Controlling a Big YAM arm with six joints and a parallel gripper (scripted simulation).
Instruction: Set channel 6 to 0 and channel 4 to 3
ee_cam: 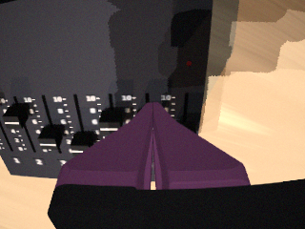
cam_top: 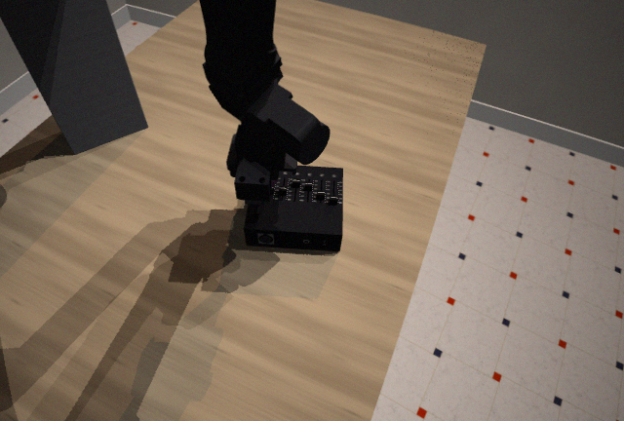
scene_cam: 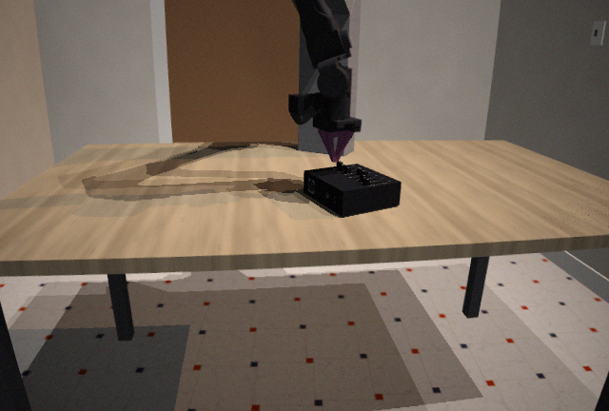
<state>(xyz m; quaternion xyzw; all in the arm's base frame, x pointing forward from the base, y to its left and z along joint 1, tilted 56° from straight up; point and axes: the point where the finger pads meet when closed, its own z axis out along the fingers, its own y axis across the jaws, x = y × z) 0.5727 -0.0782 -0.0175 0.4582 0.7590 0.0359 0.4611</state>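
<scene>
Right now the channel 6 cap is 20 mm to the left of my hand and 20 mm below it. From my hand the other things lie so: channel 5 cap 20 mm ahead, 20 mm to the left, 20 mm below; channel 4 cap 40 mm ahead, 50 mm to the left, 20 mm below; channel 3 cap 60 mm ahead, 50 mm to the left, 20 mm below.
</scene>
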